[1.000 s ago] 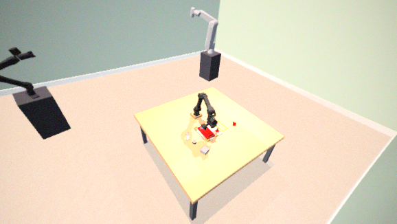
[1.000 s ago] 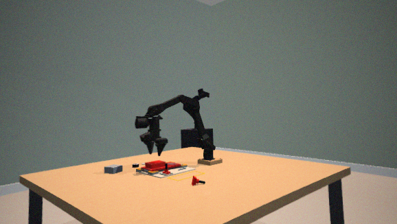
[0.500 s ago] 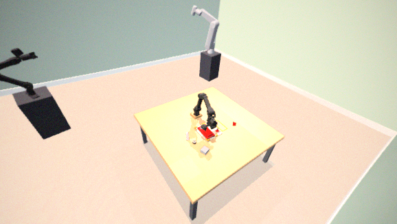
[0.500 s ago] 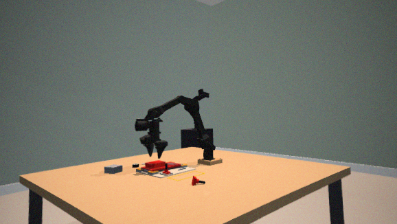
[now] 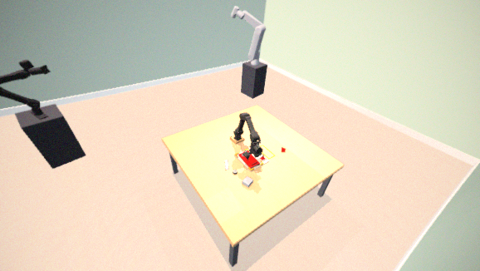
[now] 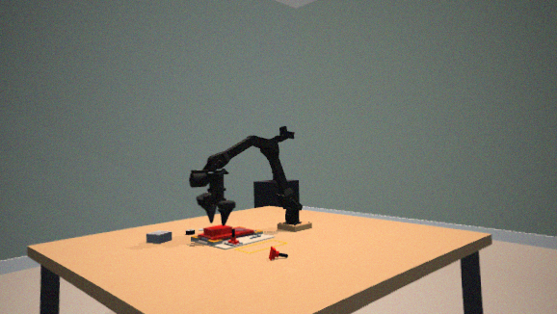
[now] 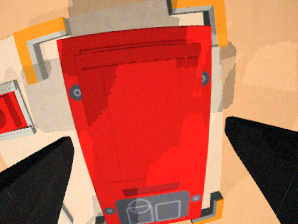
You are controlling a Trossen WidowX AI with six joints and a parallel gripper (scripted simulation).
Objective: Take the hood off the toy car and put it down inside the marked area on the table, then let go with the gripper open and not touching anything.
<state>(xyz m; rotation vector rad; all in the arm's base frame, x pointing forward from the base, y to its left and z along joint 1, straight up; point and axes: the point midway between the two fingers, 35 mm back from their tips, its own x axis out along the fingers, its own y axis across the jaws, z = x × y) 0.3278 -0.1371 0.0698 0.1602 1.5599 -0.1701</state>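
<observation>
Now: the red hood 20 mm below my gripper tip. The rest, counted from my gripper tip: wheel 190 mm to the right, 50 mm below, 20 mm behind.
</observation>
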